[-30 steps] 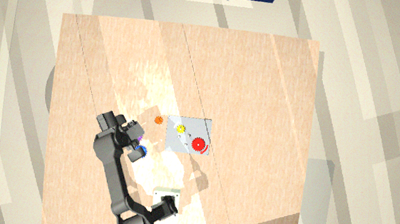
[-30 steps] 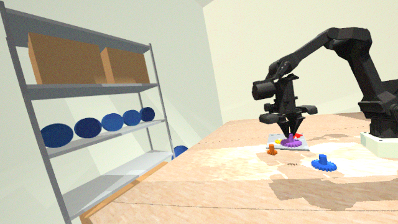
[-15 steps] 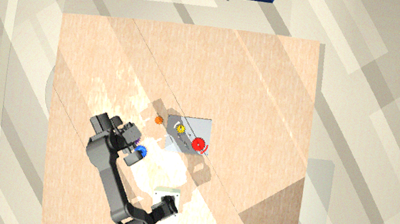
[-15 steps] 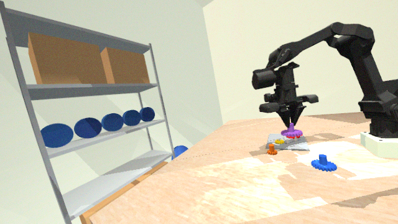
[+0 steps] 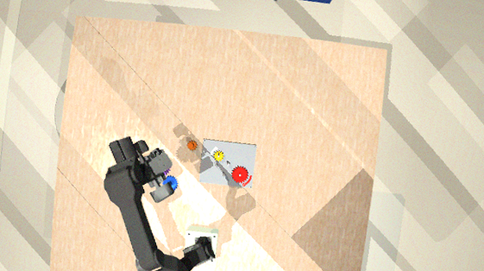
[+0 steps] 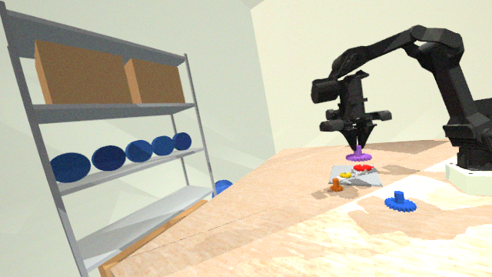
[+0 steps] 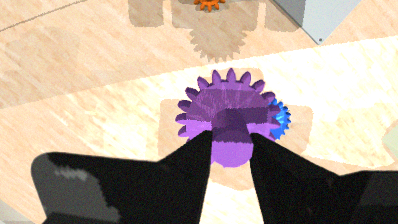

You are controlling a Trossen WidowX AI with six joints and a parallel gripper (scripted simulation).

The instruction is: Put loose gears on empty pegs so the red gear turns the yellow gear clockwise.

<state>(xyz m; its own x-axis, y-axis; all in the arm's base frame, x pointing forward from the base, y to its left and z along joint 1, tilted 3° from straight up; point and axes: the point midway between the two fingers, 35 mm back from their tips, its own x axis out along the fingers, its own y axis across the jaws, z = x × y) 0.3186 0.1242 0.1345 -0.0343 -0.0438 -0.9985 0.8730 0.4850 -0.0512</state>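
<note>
The grey board is 22 cm to the right of my gripper tip, 16 cm below it and 1 cm behind it. Round my gripper tip: purple gear: 1 cm below; then blue gear: 15 cm below, 8 cm behind, 1 cm to the left; then orange gear: 15 cm below, 8 cm to the right, 7 cm ahead.
</note>
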